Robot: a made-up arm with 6 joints.
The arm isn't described. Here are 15 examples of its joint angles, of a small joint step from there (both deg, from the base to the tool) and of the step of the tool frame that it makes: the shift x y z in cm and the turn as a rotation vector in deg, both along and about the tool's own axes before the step.
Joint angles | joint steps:
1: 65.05 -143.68 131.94 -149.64 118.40 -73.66 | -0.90 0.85 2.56 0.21 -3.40 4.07
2: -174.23 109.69 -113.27 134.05 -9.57 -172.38 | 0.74 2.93 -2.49 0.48 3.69 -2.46
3: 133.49 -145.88 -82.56 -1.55 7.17 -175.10 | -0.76 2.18 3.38 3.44 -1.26 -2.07
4: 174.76 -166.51 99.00 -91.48 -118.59 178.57 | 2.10 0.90 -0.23 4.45 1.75 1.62
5: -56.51 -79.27 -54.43 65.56 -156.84 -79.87 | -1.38 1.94 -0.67 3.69 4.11 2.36
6: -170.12 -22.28 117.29 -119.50 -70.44 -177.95 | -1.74 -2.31 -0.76 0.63 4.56 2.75
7: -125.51 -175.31 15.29 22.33 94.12 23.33 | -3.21 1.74 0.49 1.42 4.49 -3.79
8: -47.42 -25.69 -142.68 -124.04 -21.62 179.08 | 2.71 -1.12 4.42 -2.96 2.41 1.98
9: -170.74 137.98 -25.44 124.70 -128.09 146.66 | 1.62 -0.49 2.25 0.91 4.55 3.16
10: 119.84 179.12 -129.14 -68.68 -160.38 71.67 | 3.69 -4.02 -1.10 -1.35 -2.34 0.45
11: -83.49 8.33 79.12 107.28 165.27 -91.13 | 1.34 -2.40 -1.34 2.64 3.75 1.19
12: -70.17 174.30 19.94 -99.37 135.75 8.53 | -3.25 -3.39 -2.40 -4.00 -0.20 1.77
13: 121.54 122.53 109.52 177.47 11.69 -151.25 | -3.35 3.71 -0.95 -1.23 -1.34 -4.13
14: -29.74 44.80 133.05 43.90 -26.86 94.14 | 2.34 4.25 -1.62 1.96 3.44 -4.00
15: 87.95 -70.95 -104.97 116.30 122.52 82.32 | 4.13 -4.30 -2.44 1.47 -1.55 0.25
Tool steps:
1: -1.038 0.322 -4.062 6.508 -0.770 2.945
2: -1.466 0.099 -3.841 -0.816 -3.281 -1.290
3: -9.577 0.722 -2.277 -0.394 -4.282 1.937
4: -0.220 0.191 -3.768 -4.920 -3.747 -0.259
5: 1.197 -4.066 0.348 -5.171 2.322 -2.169
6: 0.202 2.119 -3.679 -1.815 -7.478 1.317
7: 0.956 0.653 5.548 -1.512 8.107 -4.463
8: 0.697 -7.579 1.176 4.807 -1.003 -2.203
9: -1.864 2.984 -1.547 3.460 -3.446 1.141
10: -0.161 -5.396 -1.765 -7.372 1.032 -1.853
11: -4.518 -1.601 4.313 -6.230 2.373 -2.180
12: -1.740 -11.909 3.032 -3.484 0.896 6.402
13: 3.935 -1.094 3.931 -0.586 4.712 -2.833
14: 0.889 -4.751 2.952 5.269 -1.695 -5.119
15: 8.088 4.698 -3.646 2.170 -5.194 -3.471
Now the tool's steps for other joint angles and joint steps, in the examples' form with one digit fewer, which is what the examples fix.
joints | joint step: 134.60 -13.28 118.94 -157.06 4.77 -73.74 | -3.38 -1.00 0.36 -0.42 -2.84 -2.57
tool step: -3.20 2.56 -0.92 0.24 -2.94 -2.26
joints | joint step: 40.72 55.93 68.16 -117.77 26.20 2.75 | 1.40 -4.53 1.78 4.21 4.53 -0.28
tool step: 3.25 -7.14 -5.51 1.19 4.61 4.18
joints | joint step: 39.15 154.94 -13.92 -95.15 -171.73 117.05 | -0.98 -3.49 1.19 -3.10 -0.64 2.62
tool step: -5.61 5.21 -1.31 1.42 2.09 4.64
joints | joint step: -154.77 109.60 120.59 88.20 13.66 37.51 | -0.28 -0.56 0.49 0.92 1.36 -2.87
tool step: 0.23 -0.43 -0.67 0.65 1.47 -1.82
